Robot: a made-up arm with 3 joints. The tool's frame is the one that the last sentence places.
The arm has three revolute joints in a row. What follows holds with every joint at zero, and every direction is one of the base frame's. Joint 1 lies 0.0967 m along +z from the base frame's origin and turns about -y. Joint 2 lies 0.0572 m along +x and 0.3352 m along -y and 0.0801 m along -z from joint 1 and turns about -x. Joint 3 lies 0.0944 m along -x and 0.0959 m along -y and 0.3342 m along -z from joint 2 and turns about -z. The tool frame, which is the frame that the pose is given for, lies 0.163 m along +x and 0.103 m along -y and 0.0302 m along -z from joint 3; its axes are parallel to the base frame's.
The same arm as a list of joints. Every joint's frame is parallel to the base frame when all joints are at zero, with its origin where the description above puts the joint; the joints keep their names.
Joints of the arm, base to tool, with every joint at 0 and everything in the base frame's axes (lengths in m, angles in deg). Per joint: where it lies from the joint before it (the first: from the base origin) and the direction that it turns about. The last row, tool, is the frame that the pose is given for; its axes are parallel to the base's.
joint 1: axis 0 -1 0 xyz 0.0000 0.0000 0.0967
joint 2: axis -1 0 0 xyz 0.0572 -0.3352 -0.0801
joint 3: axis 0 0 -1 xyz -0.0944 -0.0959 -0.3342
tool: xyz 0.1630 -0.1030 -0.0302

